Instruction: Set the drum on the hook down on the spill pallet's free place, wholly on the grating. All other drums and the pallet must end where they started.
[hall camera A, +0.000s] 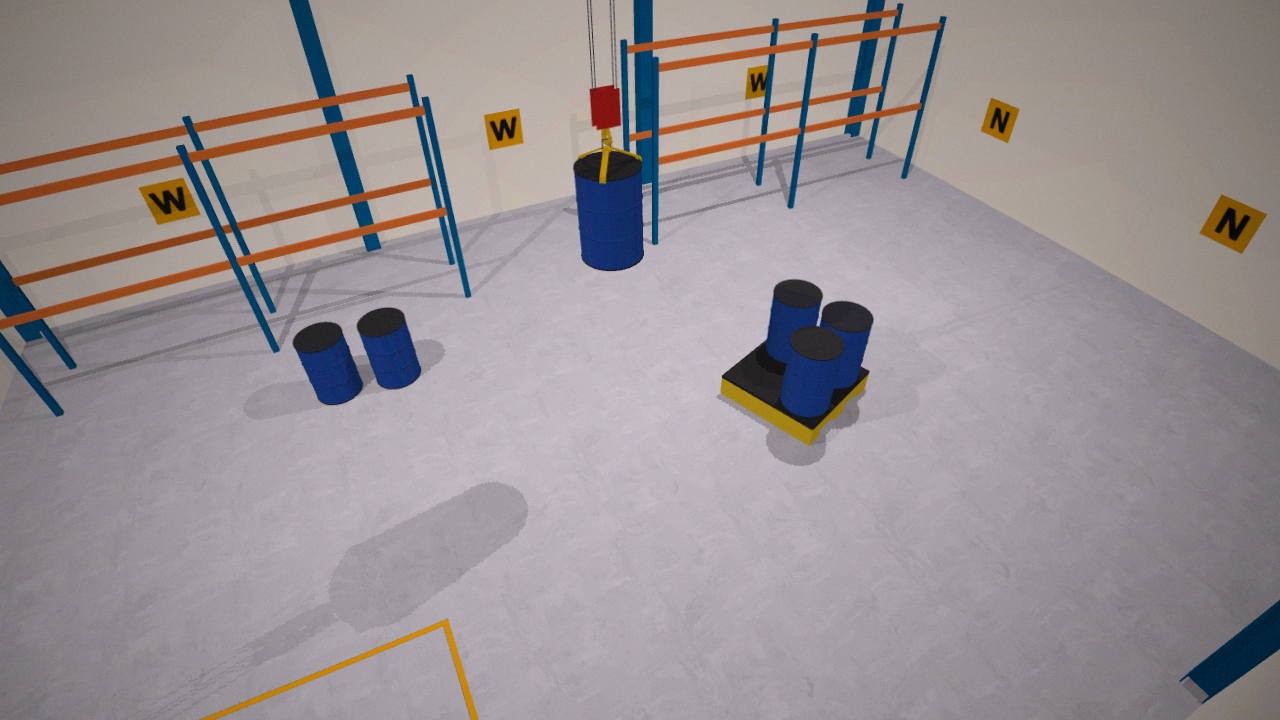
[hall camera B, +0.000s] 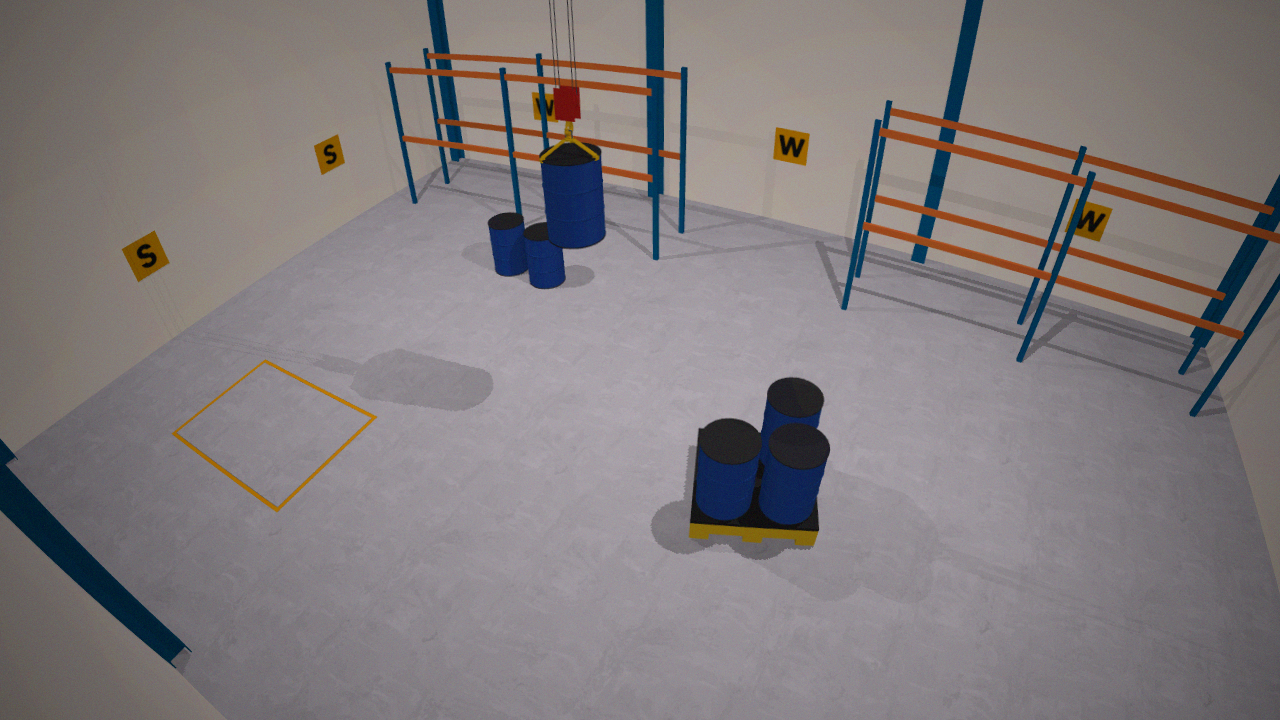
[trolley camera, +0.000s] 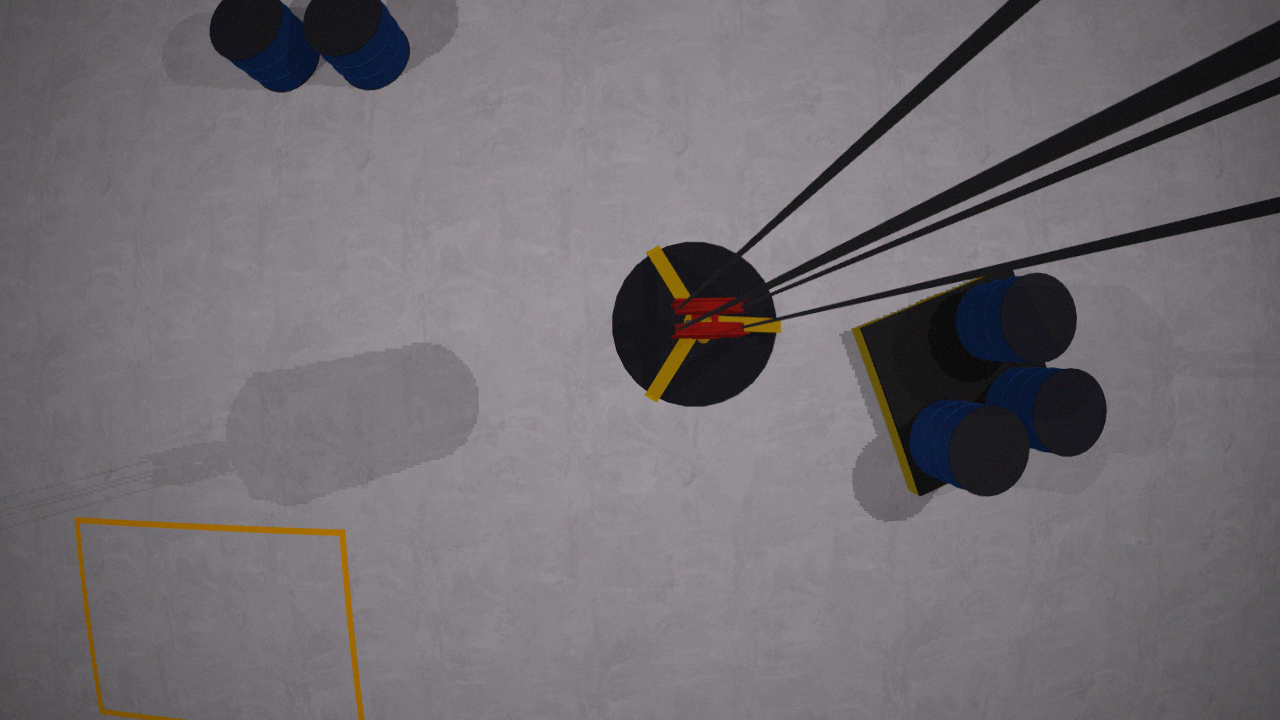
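My gripper (hall camera A: 606, 154) (hall camera B: 569, 150) (trolley camera: 702, 324), a yellow three-armed lifter under the red hook block, is shut on a blue drum (hall camera A: 611, 219) (hall camera B: 573, 201) (trolley camera: 640, 313) with a black lid. The drum hangs upright, high above the floor; in the trolley camera it is left of the spill pallet, apart from it. The yellow pallet (hall camera A: 760, 406) (hall camera B: 729, 531) (trolley camera: 904, 349) has a black grating and bears three upright drums. Its free place is at the left corner in hall camera A and the left in the trolley camera; it is largely hidden behind drums in hall camera B.
Two blue drums (hall camera A: 331, 368) (hall camera A: 391, 353) (hall camera B: 508, 246) (hall camera B: 546, 259) stand on the floor near a rack (hall camera A: 229, 241). A second rack (hall camera A: 802, 125) (hall camera B: 1056, 268) stands along the W wall. A yellow outline (hall camera B: 219, 471) (trolley camera: 210, 525) marks the floor.
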